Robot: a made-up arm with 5 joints. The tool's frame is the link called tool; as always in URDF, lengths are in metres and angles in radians.
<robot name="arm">
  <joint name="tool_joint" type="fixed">
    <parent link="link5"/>
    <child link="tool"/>
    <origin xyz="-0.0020 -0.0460 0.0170" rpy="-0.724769 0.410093 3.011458"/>
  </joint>
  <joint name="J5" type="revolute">
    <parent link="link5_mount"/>
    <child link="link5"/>
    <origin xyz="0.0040 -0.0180 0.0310"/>
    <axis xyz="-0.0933 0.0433 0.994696"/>
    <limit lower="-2.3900" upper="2.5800" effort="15" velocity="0.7"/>
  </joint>
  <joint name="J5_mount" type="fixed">
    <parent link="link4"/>
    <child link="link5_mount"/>
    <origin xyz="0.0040 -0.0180 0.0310"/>
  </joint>
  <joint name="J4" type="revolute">
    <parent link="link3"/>
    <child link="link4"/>
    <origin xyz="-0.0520 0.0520 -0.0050"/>
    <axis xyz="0 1 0"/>
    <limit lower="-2.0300" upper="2.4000" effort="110" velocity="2.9"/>
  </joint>
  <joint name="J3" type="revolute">
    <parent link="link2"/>
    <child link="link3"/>
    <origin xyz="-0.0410 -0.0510 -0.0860"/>
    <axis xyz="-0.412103 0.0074 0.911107"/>
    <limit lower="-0.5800" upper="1.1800" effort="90" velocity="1.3"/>
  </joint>
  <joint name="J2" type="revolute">
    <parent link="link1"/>
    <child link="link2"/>
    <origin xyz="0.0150 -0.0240 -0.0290"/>
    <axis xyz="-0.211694 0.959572 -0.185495"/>
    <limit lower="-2.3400" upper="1.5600" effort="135" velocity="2.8"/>
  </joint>
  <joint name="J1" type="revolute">
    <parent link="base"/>
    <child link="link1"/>
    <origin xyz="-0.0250 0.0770 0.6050"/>
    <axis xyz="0 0 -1"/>
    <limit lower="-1.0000" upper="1.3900" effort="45" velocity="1.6"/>
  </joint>
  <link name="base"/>
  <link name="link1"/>
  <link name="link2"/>
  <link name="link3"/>
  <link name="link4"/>
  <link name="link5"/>
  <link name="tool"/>
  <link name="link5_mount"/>
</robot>
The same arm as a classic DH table. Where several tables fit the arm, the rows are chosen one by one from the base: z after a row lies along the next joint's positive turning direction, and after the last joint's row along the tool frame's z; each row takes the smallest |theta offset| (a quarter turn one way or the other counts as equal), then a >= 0, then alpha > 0; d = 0 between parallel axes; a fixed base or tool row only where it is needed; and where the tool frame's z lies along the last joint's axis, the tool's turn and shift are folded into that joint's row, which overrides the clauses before.
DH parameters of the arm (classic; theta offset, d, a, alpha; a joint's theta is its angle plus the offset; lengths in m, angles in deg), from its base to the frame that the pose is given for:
base (fixed): -72.01 0.0000 -0.0810 180.00
J1: -84.45 -0.5710 0.0095 79.31
J2: -23.70 -0.0562 -0.0837 94.28
J3: -15.67 -0.0471 -0.0494 -89.58
J4: 18.98 0.0132 0.0138 87.52
J5: -25.97 0.0358 0.0201 46.23
tool (fixed): -154.88 0.0584 0.0000 0.00
Joint limits (deg, base to tool): -57.30..79.64 -134.07..89.38 -33.23..67.61 -116.31..137.51 -136.94..147.82

